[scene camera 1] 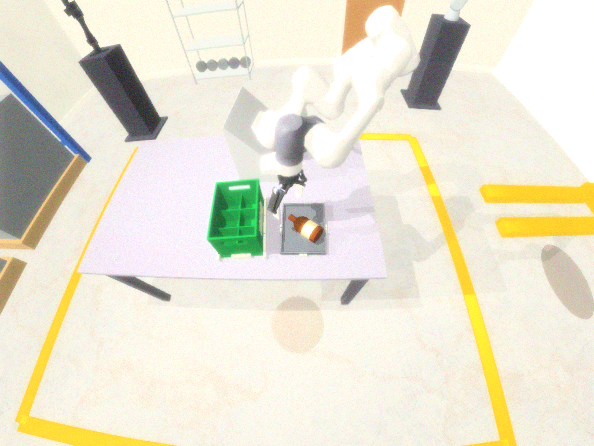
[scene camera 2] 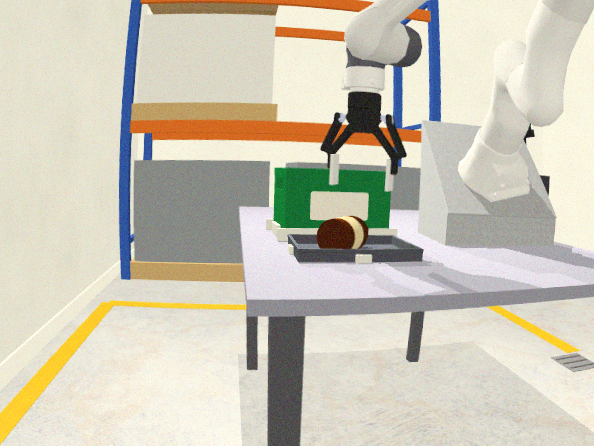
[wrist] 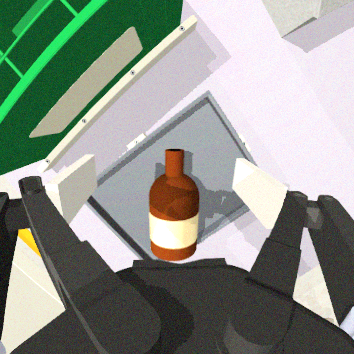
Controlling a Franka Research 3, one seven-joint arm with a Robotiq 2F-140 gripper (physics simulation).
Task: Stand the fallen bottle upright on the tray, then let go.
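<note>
A brown bottle with a cream label (scene camera 1: 306, 229) (scene camera 2: 340, 234) (wrist: 174, 200) lies on its side on the dark grey tray (scene camera 1: 292, 245) (scene camera 2: 395, 255) (wrist: 200, 130). In scene camera 1 its neck points up and left, toward the green crate, and its base is toward the tray's right side. My gripper (scene camera 1: 287, 202) (scene camera 2: 361, 185) (wrist: 166, 171) is wide open and empty. It hangs fingers down, above the level of the bottle. In the wrist view the bottle shows between the two pale finger pads, with its neck pointing away from the gripper body. Nothing touches the fingers.
A green crate with compartments (scene camera 1: 240, 247) (scene camera 2: 295, 200) (wrist: 150, 17) stands beside the tray, on the neck side of the bottle, with a pale low strip along its base. A grey slanted block (scene camera 2: 480, 230) stands by the arm's base on the table (scene camera 1: 165, 200) (scene camera 2: 350, 290).
</note>
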